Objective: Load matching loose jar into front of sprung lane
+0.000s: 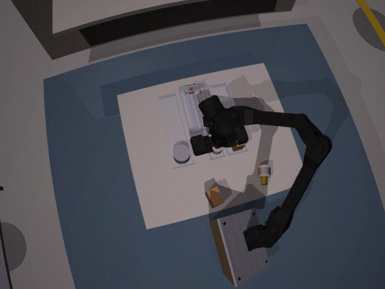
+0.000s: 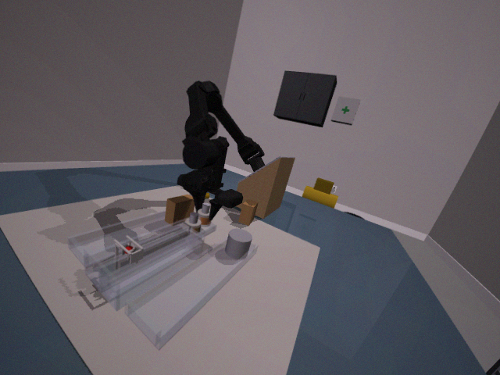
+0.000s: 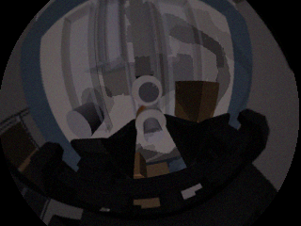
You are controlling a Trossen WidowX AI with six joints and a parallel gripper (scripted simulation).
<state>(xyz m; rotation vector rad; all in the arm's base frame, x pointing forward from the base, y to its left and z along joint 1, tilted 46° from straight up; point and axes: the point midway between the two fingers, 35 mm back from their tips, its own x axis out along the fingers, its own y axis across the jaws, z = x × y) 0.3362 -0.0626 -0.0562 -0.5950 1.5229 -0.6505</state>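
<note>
The dark grey cylinder lies 10 mm ahead of my gripper tip, 130 mm to the left of it and 20 mm below it. From my gripper tip the other things lie so: clear sprung lane (150 mm ahead, 20 mm to the left, 30 mm below).
</note>
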